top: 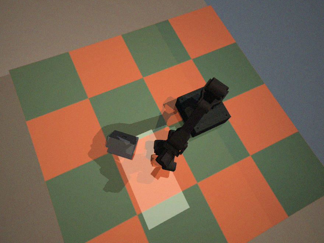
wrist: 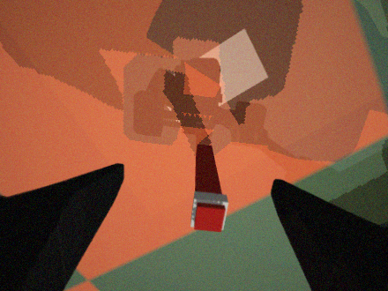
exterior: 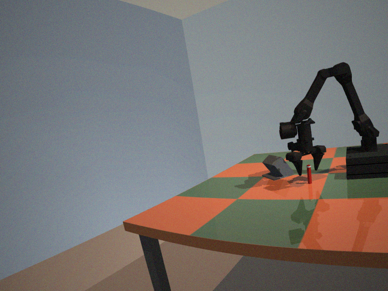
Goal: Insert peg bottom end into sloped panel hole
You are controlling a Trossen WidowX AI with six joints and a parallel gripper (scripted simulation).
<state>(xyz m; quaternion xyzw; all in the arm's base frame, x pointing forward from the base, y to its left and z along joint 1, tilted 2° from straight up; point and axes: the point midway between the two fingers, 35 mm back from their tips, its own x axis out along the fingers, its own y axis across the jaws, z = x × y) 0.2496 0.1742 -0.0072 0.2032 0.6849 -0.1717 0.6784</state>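
Now: the red square peg 10 mm above my gripper tip. Round my gripper tip: grey sloped panel 200 mm ahead, 130 mm to the right, 10 mm below.
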